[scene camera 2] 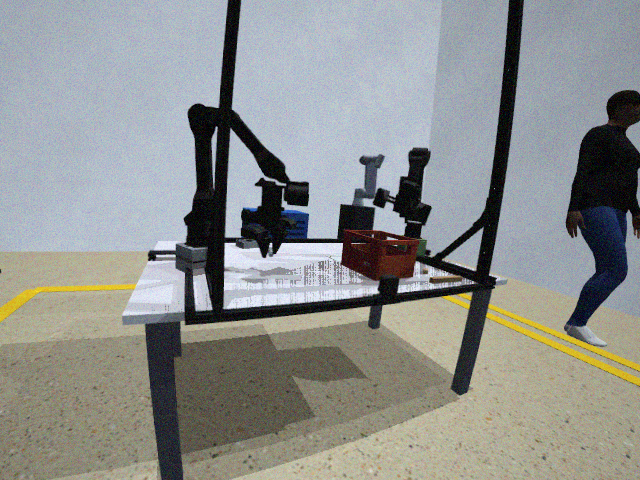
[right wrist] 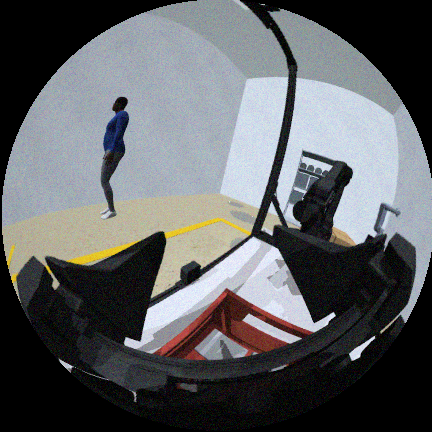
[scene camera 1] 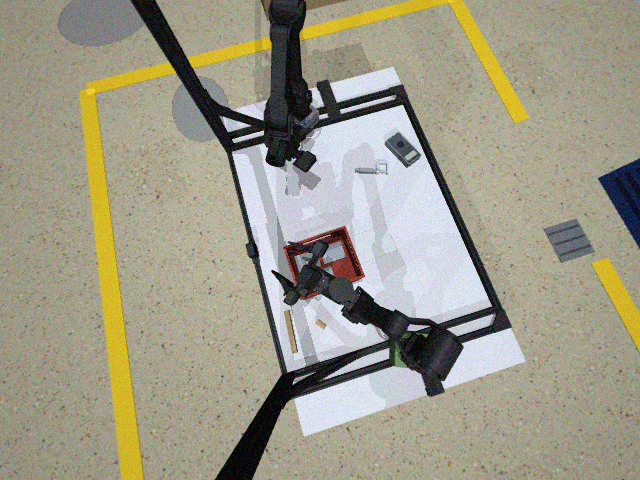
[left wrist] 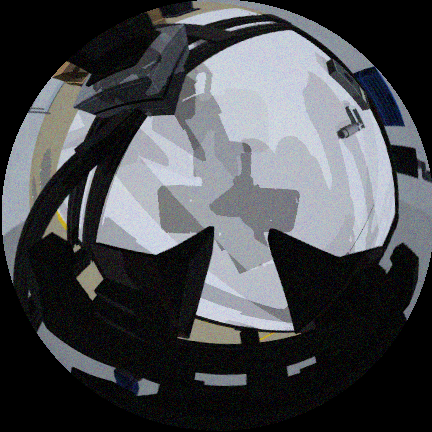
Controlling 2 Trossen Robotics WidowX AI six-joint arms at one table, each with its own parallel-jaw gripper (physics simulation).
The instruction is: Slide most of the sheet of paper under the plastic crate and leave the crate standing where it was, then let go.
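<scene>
The red plastic crate [scene camera 1: 354, 254] [scene camera 2: 379, 258] [right wrist: 260, 337] stands upright on the white table; pale patches show inside. The sheet of paper is hard to tell from the tabletop; faint thin lines right of the crate in scene camera 1 seem to bound a pale sheet [scene camera 1: 373, 242]. My left gripper [scene camera 1: 290, 157] [scene camera 2: 271, 253] [left wrist: 241, 232] is partly open and empty, pointing down above the table, well away from the crate, on its upper side in scene camera 1. My right gripper [scene camera 1: 281, 257] [scene camera 2: 402, 205] [right wrist: 220, 233] is wide open and empty, raised above the crate.
A dark grey device [scene camera 1: 402, 149] [left wrist: 347, 82] and a small metal tool [scene camera 1: 373, 169] [left wrist: 350, 129] lie at the upper right. A wooden strip [scene camera 1: 291, 330] [scene camera 2: 445, 279], a small wooden block [scene camera 1: 321, 323] and a green block [scene camera 1: 400, 356] lie below the crate in scene camera 1. Black frame bars edge the table.
</scene>
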